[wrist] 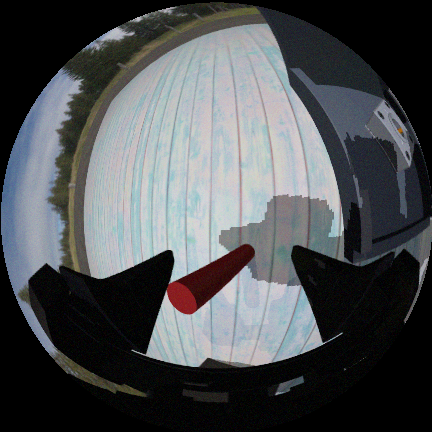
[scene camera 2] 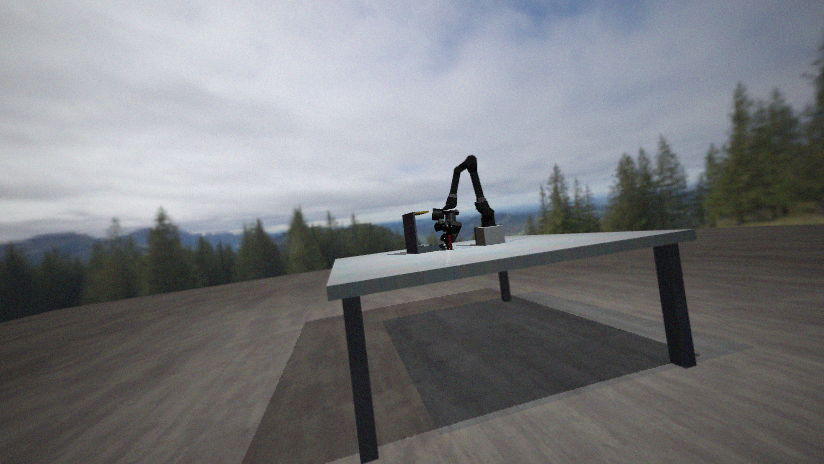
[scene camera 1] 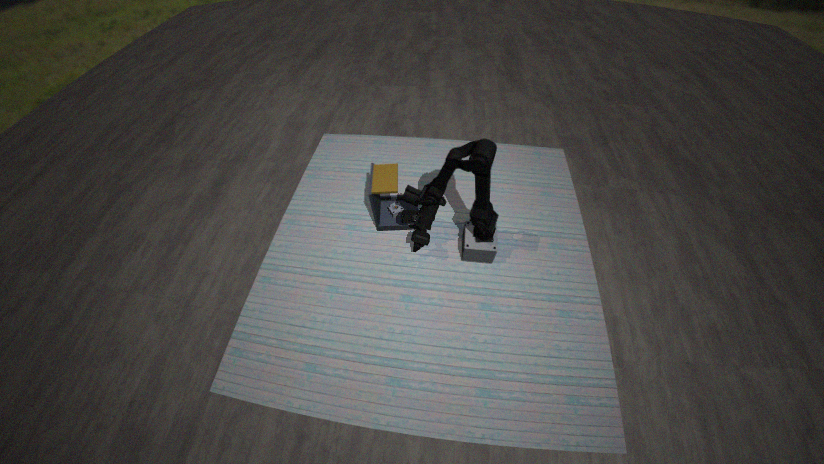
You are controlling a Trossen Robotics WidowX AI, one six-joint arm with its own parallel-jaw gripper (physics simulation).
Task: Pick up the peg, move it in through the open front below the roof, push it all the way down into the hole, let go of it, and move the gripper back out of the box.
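Seen in the pictures: gripper, fingertip midpoint: (wrist: 234,255) (scene camera 2: 450,246) (scene camera 1: 415,244); arm's base, origin of the base link: (scene camera 2: 489,226) (scene camera 1: 483,234).
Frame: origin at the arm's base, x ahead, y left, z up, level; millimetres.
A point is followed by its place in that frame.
Note:
The red peg (scene camera 2: 450,241) @[x 248, y -1, z -54 mm] (wrist: 215,276) @[x 250, y -12, z -35 mm] stands upright or nearly so on the table beside the box. It does not show clearly in scene camera 1. My gripper (scene camera 1: 415,247) @[x 248, y -4, z -78 mm] (wrist: 234,255) @[x 248, y -4, z -78 mm] is open, pointing down low over the table. In the wrist view the peg shows between the spread fingers, its top close to the left finger. The dark box (scene camera 1: 379,223) @[x 392, y -93, z -60 mm] (scene camera 2: 410,233) @[x 408, y -150, z 14 mm] (wrist: 366,215) @[x 267, y -95, z -65 mm] stands beside the gripper, with a yellow roof (scene camera 1: 385,178) @[x 352, y -159, z 126 mm] (scene camera 2: 422,212) @[x 344, y -98, z 119 mm]. A light square block (scene camera 1: 395,208) @[x 334, y -181, z -74 mm] (wrist: 385,112) with the hole lies on its floor; a bit of orange shows in the hole.
The arm's grey base (scene camera 1: 478,251) @[x 22, y 61, z -18 mm] (scene camera 2: 490,235) @[x 40, y 59, z -49 mm] stands on the striped table (scene camera 1: 426,345) @[x 208, y 367, z -99 mm] (scene camera 2: 392,275) @[x 739, y 563, z -99 mm], to the right of the gripper in both scene views. The box's near edge and wall are close to the right finger in the wrist view.

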